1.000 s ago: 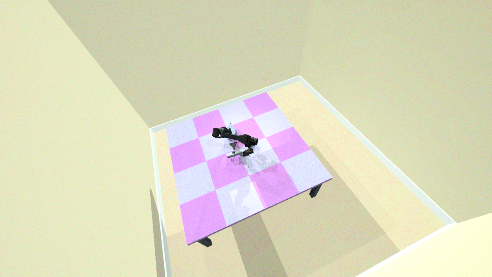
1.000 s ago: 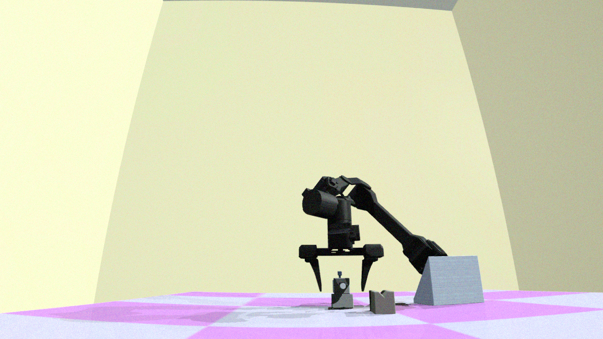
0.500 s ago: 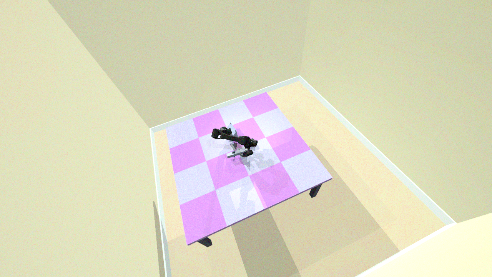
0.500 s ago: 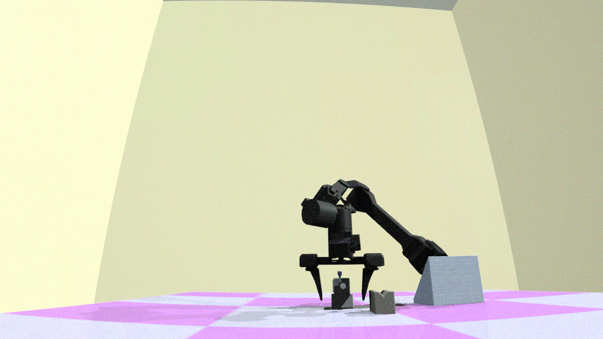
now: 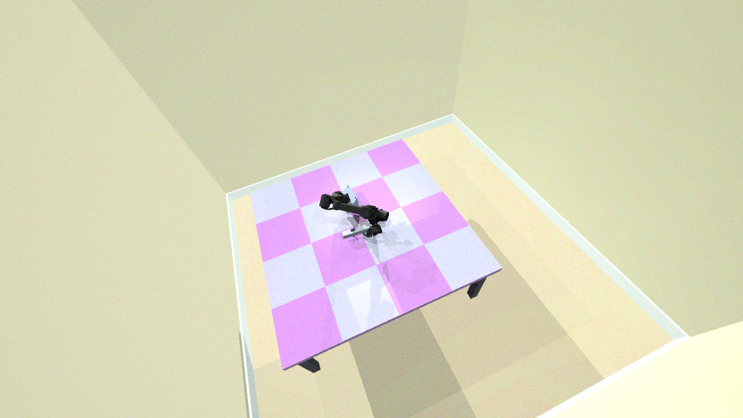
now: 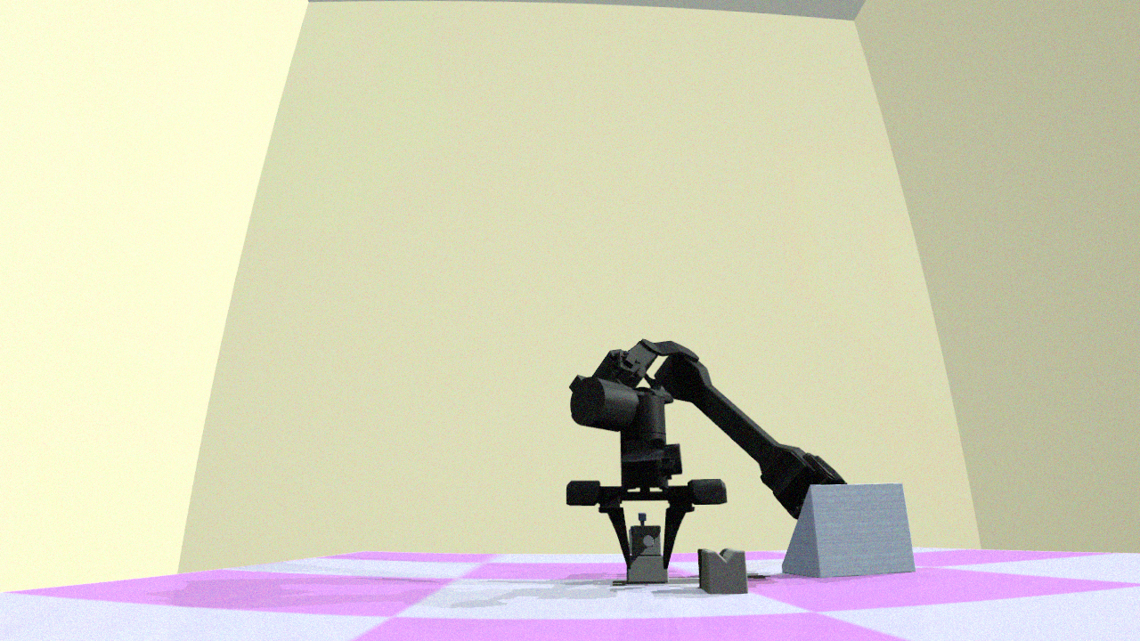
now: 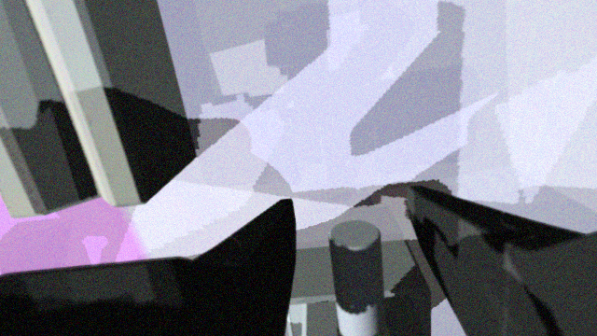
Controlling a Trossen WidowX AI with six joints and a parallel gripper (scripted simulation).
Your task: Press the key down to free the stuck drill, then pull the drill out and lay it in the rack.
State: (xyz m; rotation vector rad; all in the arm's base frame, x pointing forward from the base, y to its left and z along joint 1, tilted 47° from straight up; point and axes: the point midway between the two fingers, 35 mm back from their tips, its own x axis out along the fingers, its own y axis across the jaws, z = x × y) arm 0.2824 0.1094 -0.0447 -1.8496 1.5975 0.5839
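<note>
Now: gripper tip 6 cm to the left of the drill, 3 cm below it and 1 cm past it. The rest, counted from my gripper tip: key 14 cm to the right, 3 cm above, 1 cm behind; grey holder block 11 cm to the right, 2 cm above, 1 cm behind; rack 7 cm behind, 6 cm to the left.
</note>
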